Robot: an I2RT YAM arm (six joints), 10 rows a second.
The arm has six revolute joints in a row. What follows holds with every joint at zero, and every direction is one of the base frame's. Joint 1 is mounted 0.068 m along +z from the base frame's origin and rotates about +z. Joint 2 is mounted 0.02 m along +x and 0.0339 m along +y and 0.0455 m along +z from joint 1 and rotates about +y. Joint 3 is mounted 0.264 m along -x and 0.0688 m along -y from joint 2 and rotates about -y. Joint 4 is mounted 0.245 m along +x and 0.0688 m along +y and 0.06 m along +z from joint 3 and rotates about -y. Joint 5 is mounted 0.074 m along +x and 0.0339 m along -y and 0.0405 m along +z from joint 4 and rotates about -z. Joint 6 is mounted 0.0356 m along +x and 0.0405 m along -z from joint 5 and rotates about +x. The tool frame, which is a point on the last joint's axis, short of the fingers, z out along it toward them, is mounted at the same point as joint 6; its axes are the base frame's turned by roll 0, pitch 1.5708 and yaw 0 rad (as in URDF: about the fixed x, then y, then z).
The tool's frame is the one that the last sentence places.
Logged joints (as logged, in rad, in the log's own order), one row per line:
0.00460 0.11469 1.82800 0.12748 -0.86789 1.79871
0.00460 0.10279 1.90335 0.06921 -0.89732 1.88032
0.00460 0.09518 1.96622 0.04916 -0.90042 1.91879
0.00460 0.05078 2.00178 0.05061 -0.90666 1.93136
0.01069 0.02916 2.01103 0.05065 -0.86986 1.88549
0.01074 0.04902 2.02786 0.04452 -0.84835 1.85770
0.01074 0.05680 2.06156 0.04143 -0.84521 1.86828
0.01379 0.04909 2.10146 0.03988 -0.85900 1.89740
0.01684 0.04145 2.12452 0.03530 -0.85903 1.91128
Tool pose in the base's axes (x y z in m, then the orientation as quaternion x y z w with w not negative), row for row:
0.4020 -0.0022 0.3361 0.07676 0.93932 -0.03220 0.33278
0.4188 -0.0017 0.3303 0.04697 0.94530 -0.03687 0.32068
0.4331 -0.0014 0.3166 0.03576 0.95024 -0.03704 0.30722
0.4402 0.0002 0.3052 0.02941 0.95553 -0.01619 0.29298
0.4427 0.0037 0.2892 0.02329 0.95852 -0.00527 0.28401
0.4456 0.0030 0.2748 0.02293 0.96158 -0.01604 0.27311
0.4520 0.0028 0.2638 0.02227 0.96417 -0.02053 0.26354
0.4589 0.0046 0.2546 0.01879 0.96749 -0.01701 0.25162
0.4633 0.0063 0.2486 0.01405 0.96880 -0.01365 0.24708
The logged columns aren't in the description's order. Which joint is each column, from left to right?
Columns, left to right: joint 1, joint 5, joint 2, joint 6, joint 4, joint 3.
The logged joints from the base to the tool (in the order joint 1, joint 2, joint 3, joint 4, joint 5, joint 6), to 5 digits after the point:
0.00460 1.82800 1.79871 -0.86789 0.11469 0.12748
0.00460 1.90335 1.88032 -0.89732 0.10279 0.06921
0.00460 1.96622 1.91879 -0.90042 0.09518 0.04916
0.00460 2.00178 1.93136 -0.90666 0.05078 0.05061
0.01069 2.01103 1.88549 -0.86986 0.02916 0.05065
0.01074 2.02786 1.85770 -0.84835 0.04902 0.04452
0.01074 2.06156 1.86828 -0.84521 0.05680 0.04143
0.01379 2.10146 1.89740 -0.85900 0.04909 0.03988
0.01684 2.12452 1.91128 -0.85903 0.04145 0.03530

